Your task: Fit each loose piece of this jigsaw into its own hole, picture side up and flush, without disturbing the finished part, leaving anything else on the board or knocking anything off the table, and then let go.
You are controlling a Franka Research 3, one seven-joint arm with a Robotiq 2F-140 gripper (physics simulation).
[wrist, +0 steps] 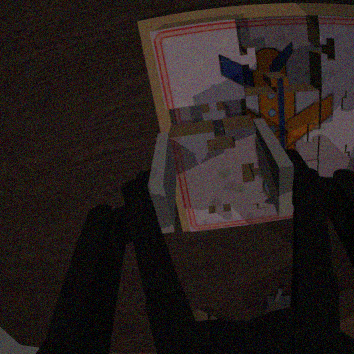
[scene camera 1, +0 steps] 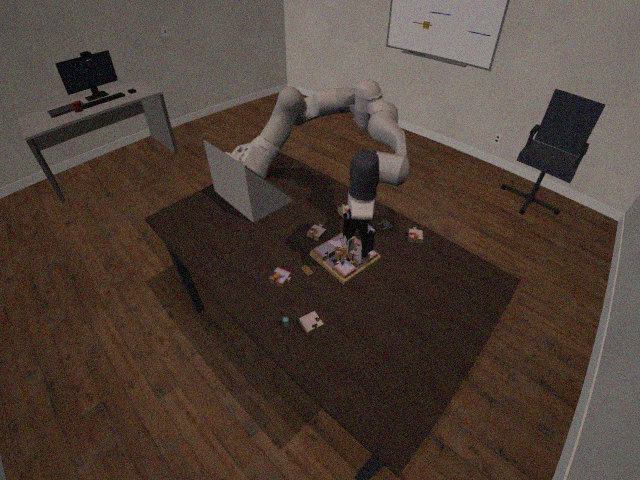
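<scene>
My gripper [scene camera 1: 358, 246] [wrist: 213, 144] points down over one corner of the framed jigsaw board [scene camera 1: 326, 269] [wrist: 154, 80]. It is shut on a pale corner piece [wrist: 220, 187], picture side up, with a red double line along two edges. Tan wood shows along its far edge; whether it sits flush is hard to tell. The orange and blue picture [wrist: 272, 100] shows beyond the right finger. Loose pieces lie off the board: one [scene camera 1: 316, 230] behind it, one [scene camera 1: 415, 234] to the right, one [scene camera 1: 280, 275] to the left, one [scene camera 1: 310, 321] in front, and one [scene camera 1: 344, 209] behind the gripper.
A small tan block [scene camera 1: 307, 269] lies left of the board. A teal cube [scene camera 1: 285, 320] lies beside the front piece. A dark grey object [scene camera 1: 384, 224] lies behind the board. A pale upright panel [scene camera 1: 227, 180] stands near the arm's base on the dark table [scene camera 1: 413, 330].
</scene>
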